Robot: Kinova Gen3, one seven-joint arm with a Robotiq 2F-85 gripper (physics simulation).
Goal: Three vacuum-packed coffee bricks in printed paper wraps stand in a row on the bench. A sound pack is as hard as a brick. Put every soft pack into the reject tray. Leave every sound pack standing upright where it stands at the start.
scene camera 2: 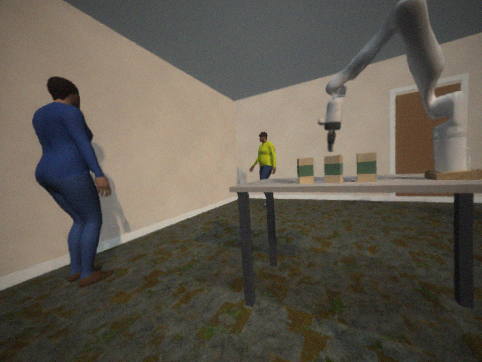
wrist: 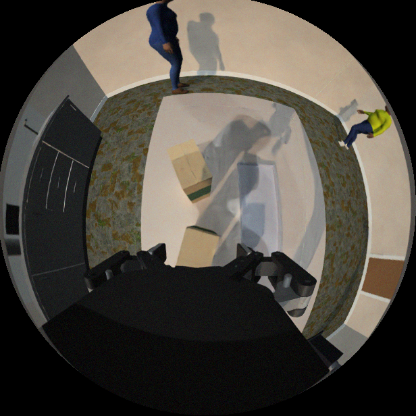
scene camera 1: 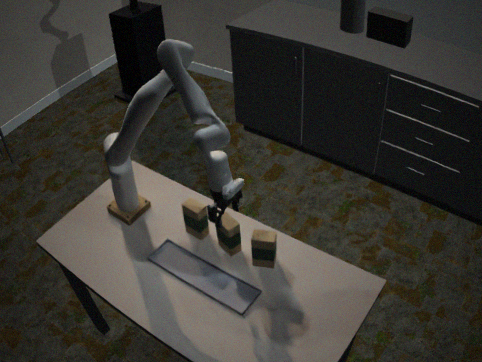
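Seen in the pictures: gripper, fingertip midpoint: (scene camera 2: 330, 151) (scene camera 1: 228, 219); arm's base, origin of the base link: (scene camera 2: 450, 170) (scene camera 1: 128, 203).
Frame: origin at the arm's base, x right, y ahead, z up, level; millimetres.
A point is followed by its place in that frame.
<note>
Three tan coffee packs with green bands stand upright in a row: the one nearest the arm's base (scene camera 1: 195, 220) (scene camera 2: 366, 167), the middle one (scene camera 1: 229, 236) @[x -64, y 480, z 75 mm] (scene camera 2: 333, 169) @[x -117, y 447, z 37 mm] (wrist: 198, 241) and the far one (scene camera 1: 264, 248) @[x -92, y 605, z 73 mm] (scene camera 2: 305, 170) @[x -135, y 582, z 39 mm] (wrist: 190, 165). My gripper (scene camera 1: 226, 210) @[x -85, y 463, z 132 mm] (scene camera 2: 330, 149) @[x -85, y 463, z 132 mm] (wrist: 200, 251) is open and empty, pointing down just above the middle pack, whose top shows between the spread fingers in the wrist view. The shallow grey reject tray (scene camera 1: 185, 264) @[x 65, y 375, z -30 mm] (wrist: 265, 195) lies beside the row and holds no pack. Softness cannot be told from these frames.
The arm's wooden base plate (scene camera 1: 129, 212) @[x 31, y 41, z -1 mm] is on the bench (scene camera 1: 85, 240) @[x 234, y -23, z -33 mm] at the near pack's end. A dark cabinet (scene camera 1: 340, 110) stands behind the bench. A person in blue (scene camera 2: 65, 145) (wrist: 164, 30) and a person in yellow (scene camera 2: 267, 154) (wrist: 378, 122) stand beyond the bench.
</note>
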